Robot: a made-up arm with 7 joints.
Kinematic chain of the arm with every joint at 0, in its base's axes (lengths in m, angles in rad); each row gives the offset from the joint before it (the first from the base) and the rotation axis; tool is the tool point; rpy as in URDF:
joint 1: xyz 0 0 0.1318 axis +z
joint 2: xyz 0 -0.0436 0.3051 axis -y
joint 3: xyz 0 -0.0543 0.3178 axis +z
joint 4: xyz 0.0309 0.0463 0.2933 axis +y
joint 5: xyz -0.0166 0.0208 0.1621 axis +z
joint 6: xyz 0 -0.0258 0.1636 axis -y
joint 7: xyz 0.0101 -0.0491 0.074 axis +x
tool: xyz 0 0 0 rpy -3.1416 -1.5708 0
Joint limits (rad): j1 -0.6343..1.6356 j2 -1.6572..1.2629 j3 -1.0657..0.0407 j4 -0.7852..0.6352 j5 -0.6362..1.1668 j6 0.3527..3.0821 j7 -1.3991..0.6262
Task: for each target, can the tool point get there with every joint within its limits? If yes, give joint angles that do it. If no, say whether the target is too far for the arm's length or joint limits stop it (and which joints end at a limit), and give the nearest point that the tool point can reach.
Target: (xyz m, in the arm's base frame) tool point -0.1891 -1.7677 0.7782
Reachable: no: too far | nearest point -0.1042 -0.9745 0.6929 | short by 0.802 m
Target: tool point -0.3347 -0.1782 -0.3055
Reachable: no: joint limits stop it (at a limit: joint 2, joint 3, joint 4, joint 5) | nearest point -0.7097 -0.3779 0.3955 | short by 0.820 m
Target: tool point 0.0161 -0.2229 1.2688
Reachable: yes | joints 1.4510 0.0960 -0.6070 -0.6249 0.8683 2.1133 -1.0063
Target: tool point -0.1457 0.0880 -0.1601
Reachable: no: joint limits stop it (at a limit: joint 1, joint 2, joint 3, joint 4, joint 5, joint 6) | nearest point 0.0150 0.7676 0.1528 | short by 0.765 m
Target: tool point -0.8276 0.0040 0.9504
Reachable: yes | joints -0.0322 0.9225 -0.8467 -0.2950 0.3064 0.7747 -1.1128
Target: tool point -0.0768 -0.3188 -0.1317
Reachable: no: joint limits stop it (at a limit: joint 2, joint 3, joint 4, joint 5) | nearest point -0.1855 -0.7702 0.4041 | short by 0.709 m
